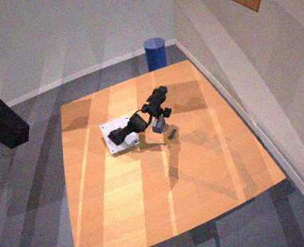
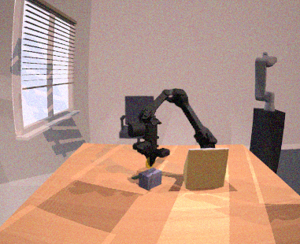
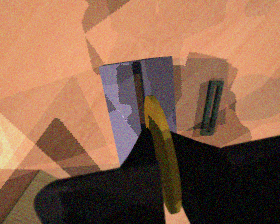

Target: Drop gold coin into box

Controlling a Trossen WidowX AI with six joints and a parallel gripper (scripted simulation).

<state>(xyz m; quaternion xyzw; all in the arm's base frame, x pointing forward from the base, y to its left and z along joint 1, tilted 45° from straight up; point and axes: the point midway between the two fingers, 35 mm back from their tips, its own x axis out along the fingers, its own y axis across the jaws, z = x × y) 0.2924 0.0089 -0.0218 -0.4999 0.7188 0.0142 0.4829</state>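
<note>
Now: gripper tip 20 mm below the gold coin.
</note>
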